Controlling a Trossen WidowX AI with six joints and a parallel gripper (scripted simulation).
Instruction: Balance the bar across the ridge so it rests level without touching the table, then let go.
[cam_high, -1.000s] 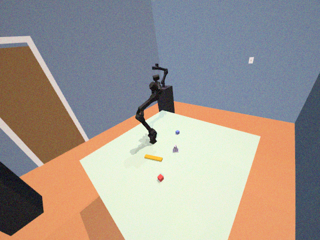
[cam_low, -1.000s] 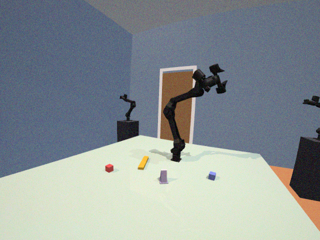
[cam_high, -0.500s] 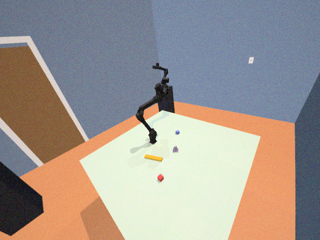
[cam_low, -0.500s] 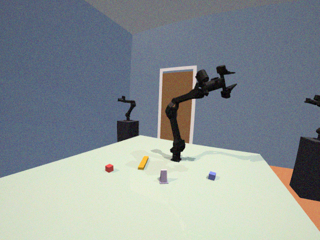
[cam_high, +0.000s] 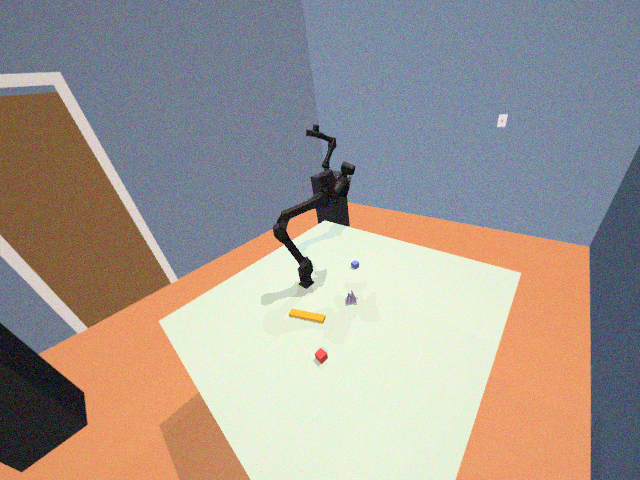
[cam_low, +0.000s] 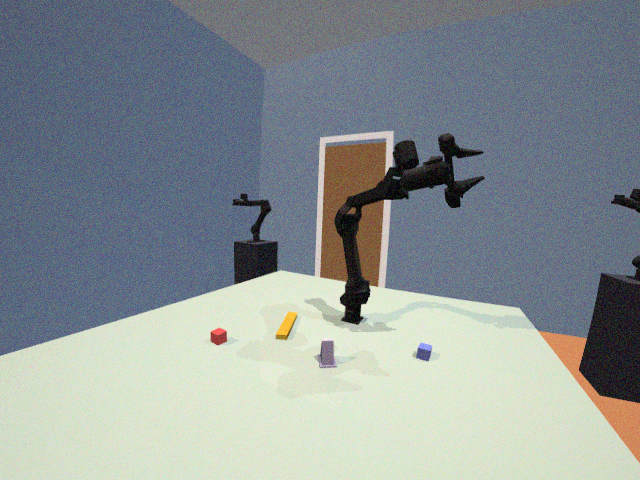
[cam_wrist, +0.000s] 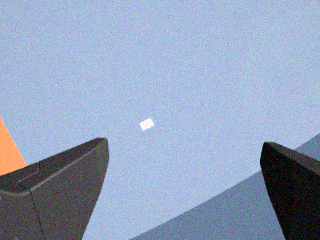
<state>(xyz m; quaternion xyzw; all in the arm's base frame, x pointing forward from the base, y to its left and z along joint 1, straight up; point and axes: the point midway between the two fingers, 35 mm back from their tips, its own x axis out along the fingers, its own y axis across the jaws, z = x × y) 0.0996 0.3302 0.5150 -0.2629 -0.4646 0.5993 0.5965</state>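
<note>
Right now my gripper tip is 530 mm to the left of the yellow bar, 520 mm above it and 80 mm short of it. Round my gripper tip: blue cube: 510 mm below, 100 mm to the right, 50 mm ahead; red cube: 640 mm to the right, 510 mm below, 270 mm ahead.
</note>
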